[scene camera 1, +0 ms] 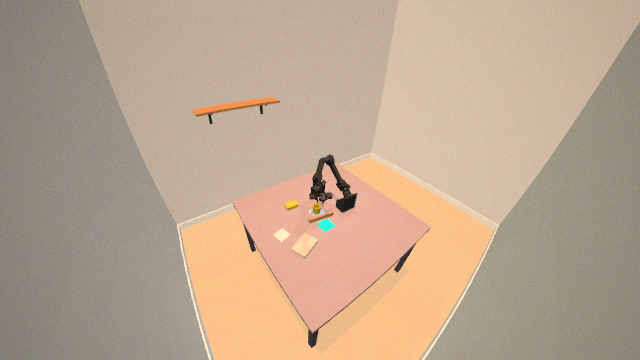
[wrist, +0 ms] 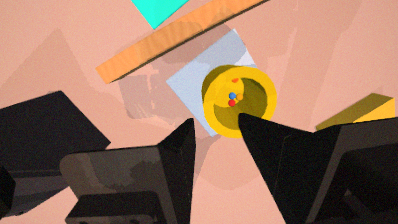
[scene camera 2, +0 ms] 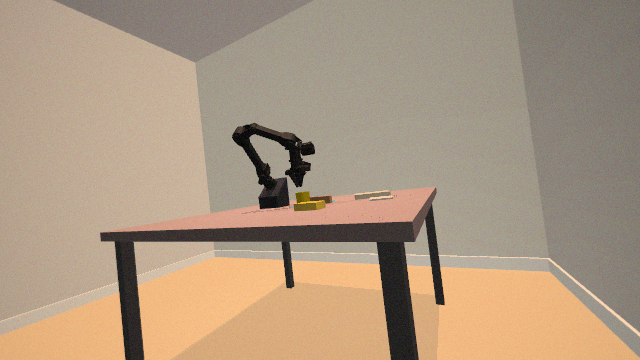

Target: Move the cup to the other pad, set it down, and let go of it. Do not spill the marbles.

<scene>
In view: the gripper [wrist: 216, 121], a yellow cup [wrist: 259, 99] and a pale blue pad [wrist: 186, 83].
</scene>
